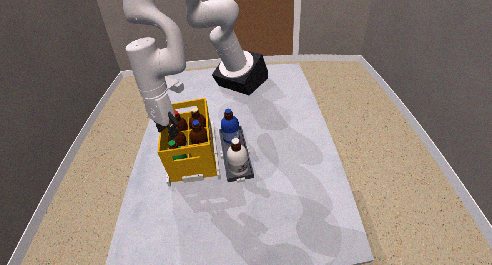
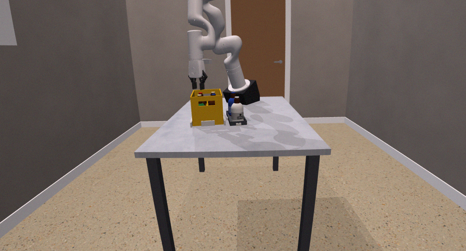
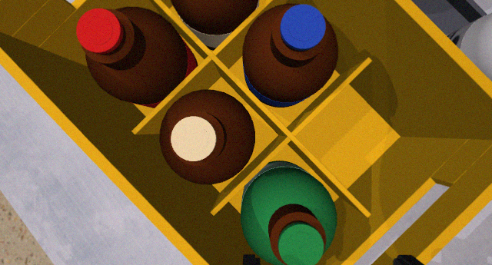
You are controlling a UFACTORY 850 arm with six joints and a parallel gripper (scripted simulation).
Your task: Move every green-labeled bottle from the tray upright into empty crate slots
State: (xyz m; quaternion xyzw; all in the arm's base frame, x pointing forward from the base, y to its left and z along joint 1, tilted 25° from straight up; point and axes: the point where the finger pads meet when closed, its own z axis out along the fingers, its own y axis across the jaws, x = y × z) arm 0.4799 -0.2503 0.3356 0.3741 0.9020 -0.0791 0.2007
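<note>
My hand is 14 cm above the green-labeled bottle. Round my hand: white-labeled bottle (22 cm to the left, 14 cm below, 5 cm ahead); blue-labeled bottle (23 cm to the left, 14 cm below, 12 cm behind); yellow crate (14 cm below, 9 cm behind, 5 cm to the left).
</note>
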